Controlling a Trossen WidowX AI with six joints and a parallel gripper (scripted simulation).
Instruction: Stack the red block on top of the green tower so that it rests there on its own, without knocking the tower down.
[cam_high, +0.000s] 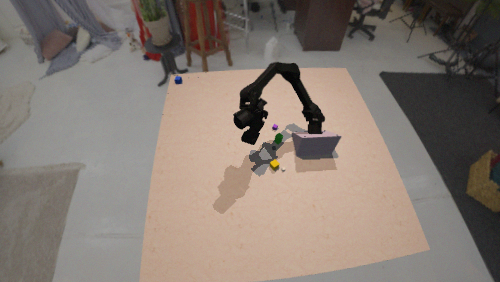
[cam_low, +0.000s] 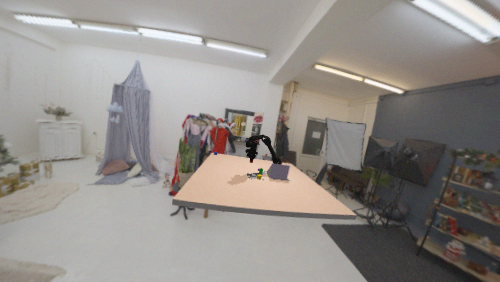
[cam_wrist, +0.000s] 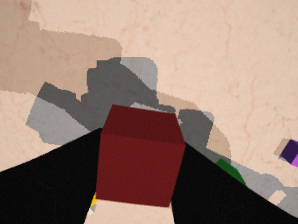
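Now: gripper tip 11 cm past the purple block, 16 cm to the left of it and 12 cm above it. Also, from my gripper tip: blue block: 53 cm ahead, 54 cm to the right, 12 cm below; then red block: 1 cm above; then yellow block: 10 cm behind, 8 cm to the left, 12 cm below.
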